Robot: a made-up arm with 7 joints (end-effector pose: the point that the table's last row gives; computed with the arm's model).
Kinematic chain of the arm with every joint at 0, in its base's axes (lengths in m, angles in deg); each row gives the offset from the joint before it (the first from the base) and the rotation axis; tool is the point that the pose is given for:
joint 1: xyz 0 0 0.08 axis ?
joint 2: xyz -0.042 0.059 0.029 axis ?
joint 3: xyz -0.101 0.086 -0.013 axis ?
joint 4: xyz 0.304 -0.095 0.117 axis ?
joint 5: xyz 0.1 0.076 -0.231 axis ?
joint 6: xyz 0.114 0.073 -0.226 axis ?
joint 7: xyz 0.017 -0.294 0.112 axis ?
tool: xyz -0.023 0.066 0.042
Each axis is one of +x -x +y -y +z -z.
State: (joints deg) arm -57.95 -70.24 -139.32 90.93 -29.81 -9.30 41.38
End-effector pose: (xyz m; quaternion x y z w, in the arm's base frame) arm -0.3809 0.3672 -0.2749 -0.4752 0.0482 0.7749 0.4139
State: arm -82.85 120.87 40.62 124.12 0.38 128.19 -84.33
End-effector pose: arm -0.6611 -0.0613 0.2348 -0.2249 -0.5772 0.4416 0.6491
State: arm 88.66 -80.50 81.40 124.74 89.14 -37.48 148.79
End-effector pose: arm -0.7258 -0.6296 0.0412 0.7290 0.6295 -0.2466 0.1070
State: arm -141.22 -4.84 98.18 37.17 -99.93 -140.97 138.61
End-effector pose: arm 0.1162 -0.4180 0.3453 0.4982 0.4973 0.4683 0.5339
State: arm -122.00 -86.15 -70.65 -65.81 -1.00 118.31 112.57
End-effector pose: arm -0.2832 0.1943 0.5398 0.0943 0.9678 -0.2274 0.0531
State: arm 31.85 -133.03 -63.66 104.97 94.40 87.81 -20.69
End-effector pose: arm 0.5868 -0.2433 0.0566 0.2471 -0.7015 0.5583 0.3675
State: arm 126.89 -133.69 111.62 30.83 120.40 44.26 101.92
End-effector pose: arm 0.0379 -0.3236 -0.4640 0.3004 0.5419 0.3508 0.7022
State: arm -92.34 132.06 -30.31 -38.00 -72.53 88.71 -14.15
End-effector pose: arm 0.5170 0.0561 0.1837 -0.0469 -0.3314 -0.9322 0.1374
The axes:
joint 1: +z
joint 2: +x
joint 3: -y
joint 4: +x
joint 5: +z
joint 6: -y
joint 7: +y

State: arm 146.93 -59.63 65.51 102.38 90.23 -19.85 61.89
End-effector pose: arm -0.1454 -0.8349 0.2396 0.0484 0.4984 -0.5295 0.6847
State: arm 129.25 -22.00 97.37 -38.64 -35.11 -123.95 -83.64
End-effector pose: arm 0.1641 0.0704 0.7278 0.5303 -0.2437 0.5603 0.5877
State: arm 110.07 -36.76 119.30 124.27 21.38 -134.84 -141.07
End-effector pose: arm -0.2825 -0.9354 0.1159 -0.3859 -0.1764 -0.6626 0.6172
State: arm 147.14 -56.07 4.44 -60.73 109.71 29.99 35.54
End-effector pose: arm -0.2397 0.3694 0.1766 0.8126 0.3251 -0.3723 0.3088
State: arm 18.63 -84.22 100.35 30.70 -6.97 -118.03 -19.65
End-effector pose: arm -0.1328 0.7452 0.0206 -0.6554 0.0758 0.3153 0.6821
